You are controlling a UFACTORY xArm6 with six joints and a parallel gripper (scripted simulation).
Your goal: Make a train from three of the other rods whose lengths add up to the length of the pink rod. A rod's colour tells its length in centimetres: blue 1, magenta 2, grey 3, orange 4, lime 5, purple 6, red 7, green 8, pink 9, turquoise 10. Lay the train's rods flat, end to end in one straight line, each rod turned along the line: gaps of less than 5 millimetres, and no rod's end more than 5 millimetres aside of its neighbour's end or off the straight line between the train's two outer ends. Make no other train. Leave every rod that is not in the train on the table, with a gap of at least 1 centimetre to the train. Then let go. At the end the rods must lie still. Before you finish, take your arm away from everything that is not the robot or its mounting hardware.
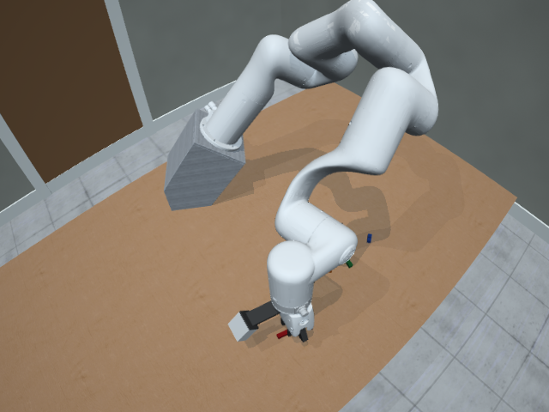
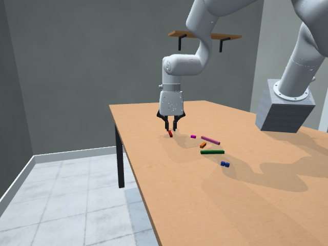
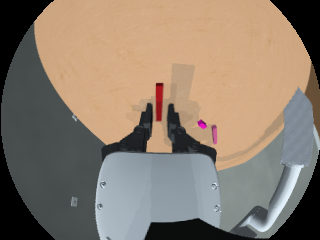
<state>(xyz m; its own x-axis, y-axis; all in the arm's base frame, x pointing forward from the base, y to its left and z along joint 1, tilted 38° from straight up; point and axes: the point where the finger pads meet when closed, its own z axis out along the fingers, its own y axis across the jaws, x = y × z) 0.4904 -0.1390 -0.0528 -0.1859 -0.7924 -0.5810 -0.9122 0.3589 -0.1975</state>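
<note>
Now: the red rod 4 cm below my hand. The rest, counted from my hand: pink rod: 12 cm to the left, 12 cm behind, 4 cm below; orange rod: 16 cm to the left, 7 cm behind, 4 cm below; magenta rod: 8 cm behind, 7 cm to the left, 4 cm below.
</note>
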